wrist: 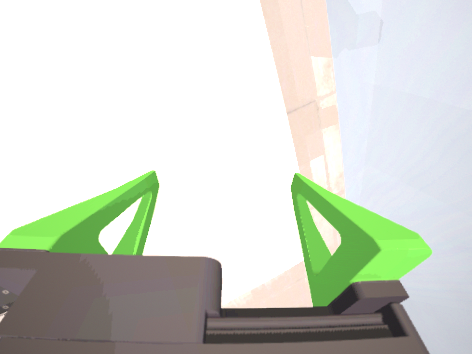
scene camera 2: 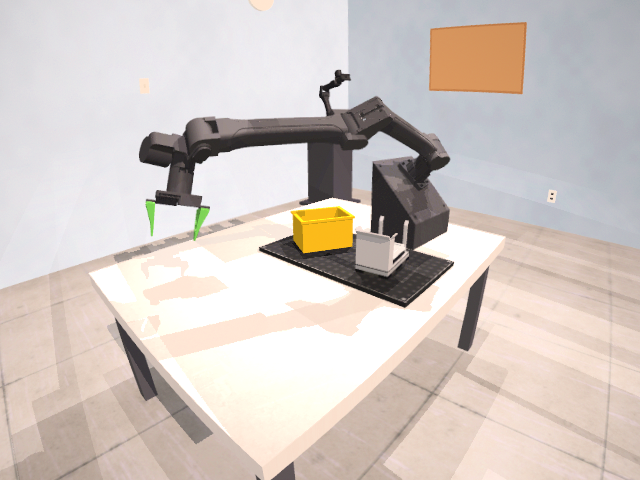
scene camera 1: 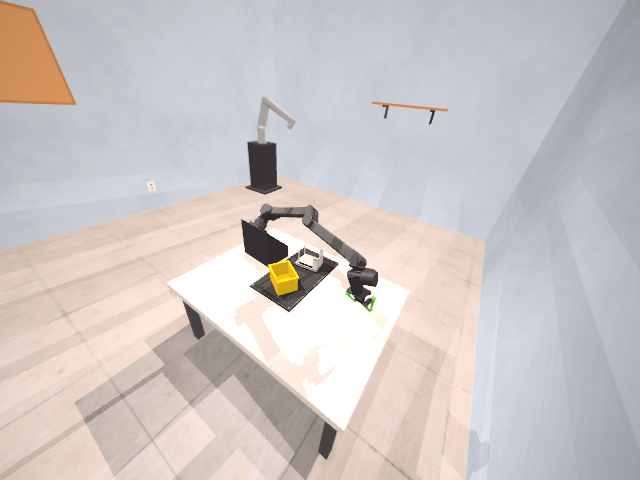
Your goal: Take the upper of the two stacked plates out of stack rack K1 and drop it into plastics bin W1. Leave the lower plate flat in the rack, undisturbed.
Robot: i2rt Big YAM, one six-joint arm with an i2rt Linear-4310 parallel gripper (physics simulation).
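Frame: origin at the arm's base, x ahead, y left, z up, level; millimetres.
Seen in the pictures: gripper, between the fingertips: [wrist: 225,178] [scene camera 2: 173,238] [scene camera 1: 363,306]; arm's base, origin of its link: [scene camera 2: 412,175] [scene camera 1: 257,228].
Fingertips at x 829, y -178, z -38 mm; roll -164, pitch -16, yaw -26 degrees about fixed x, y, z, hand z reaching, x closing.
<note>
Offsets run from my fingertips to a thing's middle. Level surfaces: height alone.
My gripper [scene camera 1: 362,305] [scene camera 2: 173,238] [wrist: 225,178] has two green fingers spread wide. It is open and empty, pointing down above the white table, well away from the rack and the bin. Stack rack K1 @(dz -96, dx -466, dy +267 mm) [scene camera 1: 317,261] [scene camera 2: 373,252] is a small white holder with a tall side panel and thin upright posts. Its pale inside shows in part, but I cannot tell the two plates apart from it or from each other. Plastics bin W1 @(dz -106, dx -493, dy +27 mm) [scene camera 1: 285,287] [scene camera 2: 323,236] is a yellow open-topped box beside the rack. Neither rack nor bin shows in the wrist view.
Rack and bin stand on a black dotted board @(dz -162, dx -479, dy +159 mm) [scene camera 1: 305,287] [scene camera 2: 413,284] on the white table @(dz -169 mm) [scene camera 1: 310,356] [scene camera 2: 206,372]. The arm's dark wedge-shaped base [scene camera 1: 263,245] [scene camera 2: 413,206] stands behind the board. Another arm's dark pedestal [scene camera 1: 262,165] [scene camera 2: 329,170] stands beyond the table.
</note>
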